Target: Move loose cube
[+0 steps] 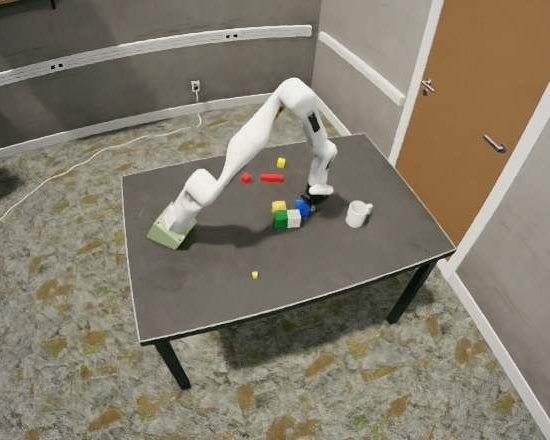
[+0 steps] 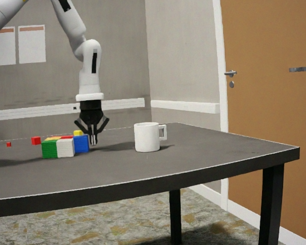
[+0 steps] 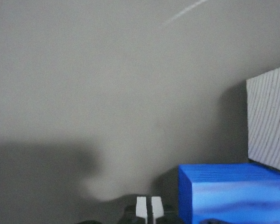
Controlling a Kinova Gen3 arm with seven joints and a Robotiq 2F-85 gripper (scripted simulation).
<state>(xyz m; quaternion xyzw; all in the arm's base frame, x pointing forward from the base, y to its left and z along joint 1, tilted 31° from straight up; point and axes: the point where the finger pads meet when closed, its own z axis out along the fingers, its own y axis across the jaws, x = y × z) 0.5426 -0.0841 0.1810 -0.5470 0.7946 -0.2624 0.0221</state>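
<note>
Right now the blue cube is 4 cm behind my hand, 2 cm to the left of it and 1 cm below it. From my hand the other things lie so: white mug: 14 cm to the right, 14 cm ahead; tiny yellow cube: 38 cm behind, 16 cm to the right, 3 cm below; red bar: 26 cm to the left, 4 cm behind, 2 cm below.
</note>
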